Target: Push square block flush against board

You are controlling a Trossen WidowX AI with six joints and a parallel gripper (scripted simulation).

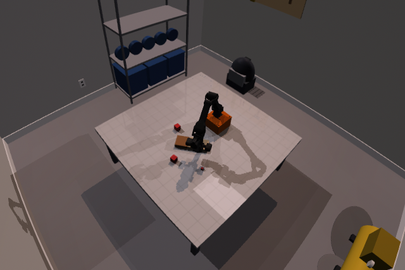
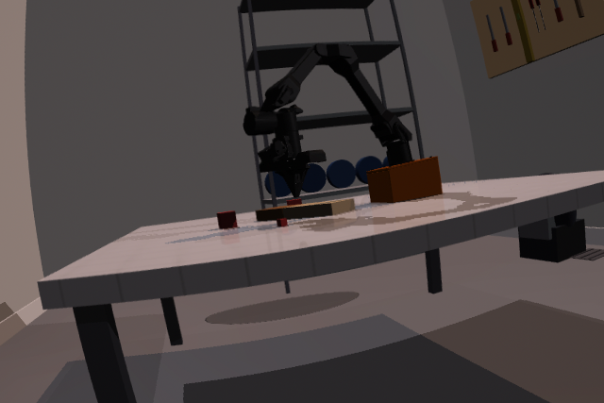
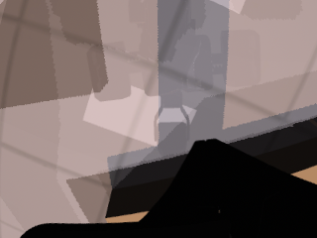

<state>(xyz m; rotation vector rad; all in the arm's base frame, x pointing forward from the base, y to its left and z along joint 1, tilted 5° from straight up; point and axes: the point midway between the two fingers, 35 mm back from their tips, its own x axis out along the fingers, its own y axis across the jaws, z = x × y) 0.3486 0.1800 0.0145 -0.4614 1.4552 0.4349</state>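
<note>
My gripper tip is 70 mm to the left of the flat wooden board, 60 mm past it and 40 mm above it. The rest, counted from my gripper tip: square block (170 mm to the right, 40 mm below, 30 mm ahead); tiny red cube (120 mm to the left, 50 mm below, 50 mm ahead).
</note>
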